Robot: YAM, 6 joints.
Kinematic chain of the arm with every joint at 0, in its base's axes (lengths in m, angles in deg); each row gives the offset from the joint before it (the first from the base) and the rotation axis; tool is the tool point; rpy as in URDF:
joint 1: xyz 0 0 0.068 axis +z
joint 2: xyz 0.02 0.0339 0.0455 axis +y
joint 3: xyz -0.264 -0.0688 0 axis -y
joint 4: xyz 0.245 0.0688 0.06 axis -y
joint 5: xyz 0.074 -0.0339 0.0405 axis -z
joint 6: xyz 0.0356 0 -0.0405 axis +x
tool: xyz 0 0 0 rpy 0 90 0
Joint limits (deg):
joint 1: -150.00..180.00
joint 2: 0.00..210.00
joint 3: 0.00..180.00
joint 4: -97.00..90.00
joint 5: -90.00..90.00
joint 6: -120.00..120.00
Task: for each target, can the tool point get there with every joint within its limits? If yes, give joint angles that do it. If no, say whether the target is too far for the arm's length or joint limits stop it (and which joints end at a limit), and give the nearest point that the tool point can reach.
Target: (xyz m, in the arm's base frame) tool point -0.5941 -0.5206 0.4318
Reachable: no: too far | nearest point -0.4500 -0.3944 0.3526 | short by 0.207 m
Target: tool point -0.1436 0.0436 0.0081
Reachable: yes | joints 155.17 139.88 42.18 -68.44 -35.68 -100.28
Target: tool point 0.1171 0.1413 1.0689
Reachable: no: too far | nearest point 0.0801 0.0967 0.7304 | short by 0.343 m
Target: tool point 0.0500 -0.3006 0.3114
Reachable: yes | joints -76.20 75.85 53.32 11.32 40.61 95.64
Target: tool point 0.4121 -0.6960 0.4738
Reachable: no: too far | nearest point 0.3002 -0.5071 0.3735 | short by 0.241 m
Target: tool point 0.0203 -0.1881 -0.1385
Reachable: yes | joints -76.64 167.88 62.65 -41.43 41.86 98.78
